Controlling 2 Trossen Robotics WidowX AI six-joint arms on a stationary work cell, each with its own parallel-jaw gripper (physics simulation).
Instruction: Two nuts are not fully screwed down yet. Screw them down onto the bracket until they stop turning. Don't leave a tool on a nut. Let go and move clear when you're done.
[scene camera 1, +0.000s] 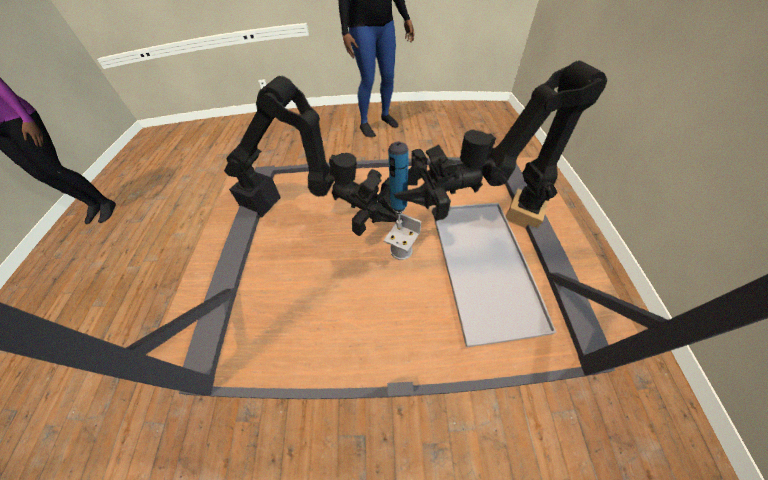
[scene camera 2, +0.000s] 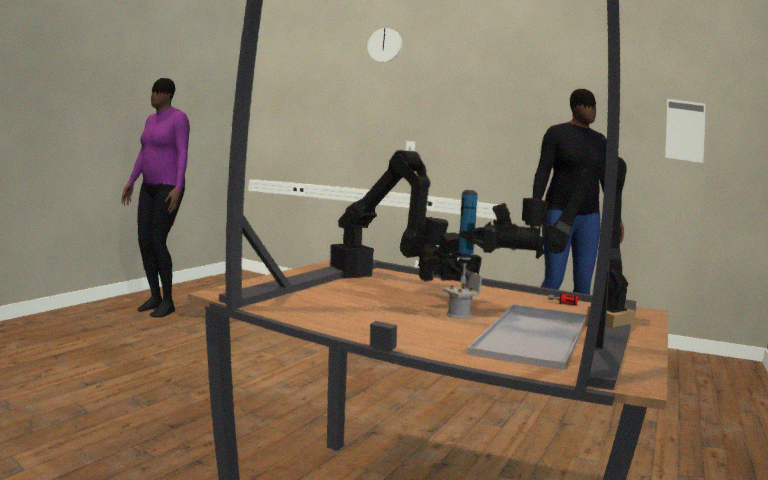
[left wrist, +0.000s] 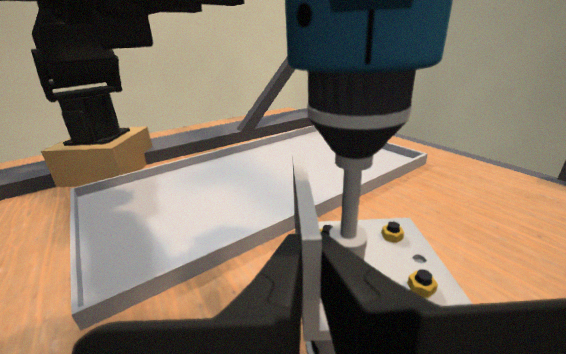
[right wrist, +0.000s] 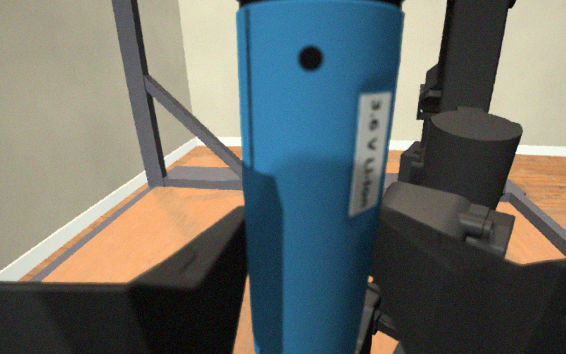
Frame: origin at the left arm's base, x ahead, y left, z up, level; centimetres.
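Seen in the pictures: left gripper, fingertip midpoint: (scene camera 1: 403, 219) (scene camera 2: 469, 278) (left wrist: 306, 243); right gripper, fingertip midpoint: (scene camera 1: 391, 189) (scene camera 2: 461, 232) (right wrist: 305, 214); left arm's base at its link origin: (scene camera 1: 250, 183) (scene camera 2: 352, 246); right arm's base at its link origin: (scene camera 1: 529, 204) (scene camera 2: 612, 308) (left wrist: 99, 137).
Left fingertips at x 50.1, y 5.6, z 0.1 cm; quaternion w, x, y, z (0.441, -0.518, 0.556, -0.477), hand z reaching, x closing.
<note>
Offsets run from my left fingertips to a thing's middle. "spot": to the spot under its first point.
A blue power screwdriver @(dx -0.9, dy -1.4, dz +10.9 cm) (scene camera 1: 398, 169) (scene camera 2: 467, 206) (left wrist: 367, 42) (right wrist: 310, 125) stands upright, its socket @(spot: dx -1.1, dy -1.4, dz +0.7 cm) (left wrist: 349, 245) down on the bracket plate @(spot: dx +0.2, dy -2.8, dz -2.5 cm) (scene camera 1: 399, 233) (left wrist: 387, 267); what is under the socket is hidden. My right gripper (scene camera 2: 468, 233) (right wrist: 305, 214) is shut on the screwdriver's body. My left gripper (left wrist: 306, 243) is shut on the bracket's upright flange (scene camera 1: 412, 222) (scene camera 2: 476, 281), beside the socket. Yellow nuts with black bolt ends show on the plate: one nut @(dx +2.7, dy -5.2, dz -2.2 cm) (left wrist: 393, 232) behind, one nut (left wrist: 423, 283) nearer, and one nut (left wrist: 326, 229) partly hidden by the finger and flange.
The bracket sits on a round grey pedestal (scene camera 1: 401, 254) (scene camera 2: 459, 306). A grey tray @(dx +24.0, dy +2.0, dz -8.3 cm) (scene camera 1: 504, 283) (scene camera 2: 526, 336) (left wrist: 200, 200) lies to its right. A red tool @(dx +6.8, dy +33.9, dz -7.6 cm) (scene camera 2: 568, 299) lies behind the tray. A dark frame (scene camera 1: 294, 391) borders the table. Both arms are close together above the bracket.
</note>
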